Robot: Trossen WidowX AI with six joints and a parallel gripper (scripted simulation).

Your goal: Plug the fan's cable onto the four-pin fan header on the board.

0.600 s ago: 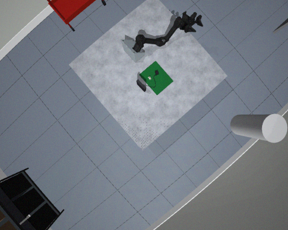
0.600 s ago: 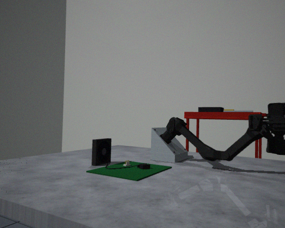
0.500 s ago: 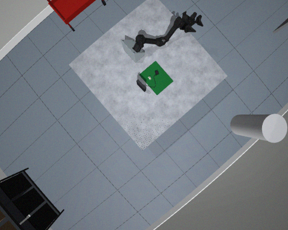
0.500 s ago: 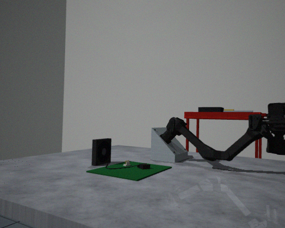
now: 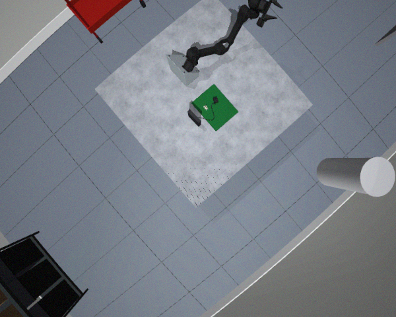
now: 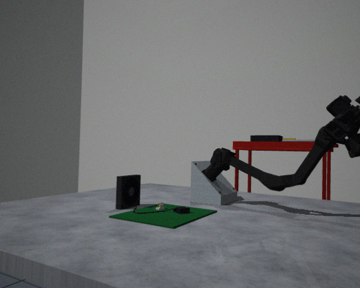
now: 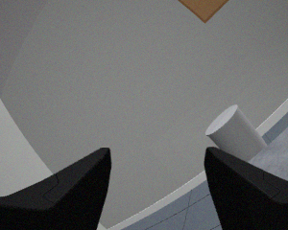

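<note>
Now: gripper tip 1 cm short of the black plug, 53 cm to the left of it and 35 cm above it. Also, from my gripper tip: four-pin header (1 cm behind, 62 cm to the right, 36 cm below); black fan (1 cm behind, 75 cm to the right, 30 cm below); green board (4 cm ahead, 57 cm to the right, 38 cm below).
</note>
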